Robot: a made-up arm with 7 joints. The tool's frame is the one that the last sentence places.
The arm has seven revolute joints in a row. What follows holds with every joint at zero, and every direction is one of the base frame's. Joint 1 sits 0.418 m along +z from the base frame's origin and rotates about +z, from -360 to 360 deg. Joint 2 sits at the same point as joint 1 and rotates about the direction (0, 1, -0.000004), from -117.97 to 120 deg. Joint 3 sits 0.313 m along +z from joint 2 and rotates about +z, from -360 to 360 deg. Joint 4 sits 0.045 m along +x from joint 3 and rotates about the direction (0, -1, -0.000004), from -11 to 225 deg. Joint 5 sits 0.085 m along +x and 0.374 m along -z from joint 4 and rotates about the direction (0, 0.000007, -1), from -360 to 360 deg. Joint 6 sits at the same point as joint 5 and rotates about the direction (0, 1, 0.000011), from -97 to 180 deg. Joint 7 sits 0.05 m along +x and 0.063 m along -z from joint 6 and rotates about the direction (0, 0.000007, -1), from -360 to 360 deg. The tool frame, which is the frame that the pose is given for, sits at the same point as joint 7; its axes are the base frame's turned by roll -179.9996, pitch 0 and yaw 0 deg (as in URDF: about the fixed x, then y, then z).
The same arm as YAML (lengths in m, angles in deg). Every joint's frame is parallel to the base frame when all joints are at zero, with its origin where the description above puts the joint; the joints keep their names.
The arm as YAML. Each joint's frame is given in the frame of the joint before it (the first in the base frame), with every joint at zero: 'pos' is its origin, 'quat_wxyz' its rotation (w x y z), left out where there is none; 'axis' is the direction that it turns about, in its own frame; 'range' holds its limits. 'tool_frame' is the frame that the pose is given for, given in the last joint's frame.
length_unit: m
angle_unit: deg
joints:
  - joint: joint 1
    pos: [0.0, 0.0, 0.418]
    axis: "+z"
    range: [-360.0, 360.0]
  - joint: joint 2
    pos: [0.0, 0.0, 0.0]
    axis: "+y"
    range: [-117.97, 120.0]
  - joint: joint 3
    pos: [0.0, 0.0, 0.313]
    axis: "+z"
    range: [-360.0, 360.0]
  - joint: joint 4
    pos: [0.045, 0.0, 0.0]
    axis: "-y"
    range: [-11.0, 225.0]
  - joint: joint 5
    pos: [0.085, 0.0, -0.374]
    axis: "-z"
    range: [-360.0, 360.0]
  - joint: joint 6
    pos: [0.0, 0.0, 0.0]
    axis: "+y"
    range: [-97.0, 180.0]
  - joint: joint 7
    pos: [0.05, 0.0, -0.063]
    axis: "-z"
    range: [-360.0, 360.0]
tool_frame:
  pos: [0.0, 0.0, 0.0]
  quat_wxyz: [0.000003, -1.0, 0.0, 0.0]

